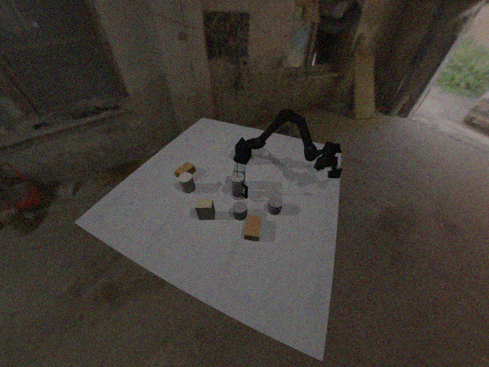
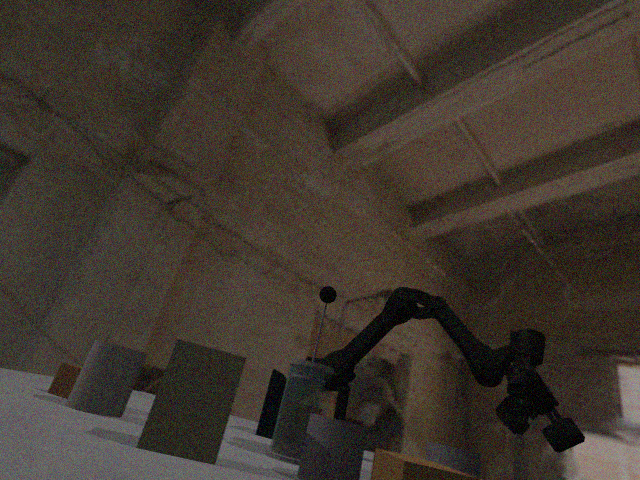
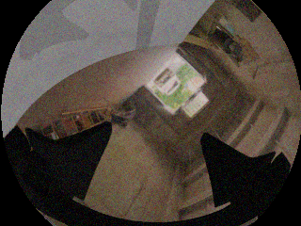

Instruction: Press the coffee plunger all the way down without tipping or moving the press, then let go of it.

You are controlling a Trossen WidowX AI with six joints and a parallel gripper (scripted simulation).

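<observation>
Now: the coffee press 490 mm to the right of my gripper tip, 350 mm ahead of it and 40 mm below it. From my gripper tip the other things lie so: pale-topped block (590 mm to the right, 540 mm ahead, 110 mm below).
</observation>
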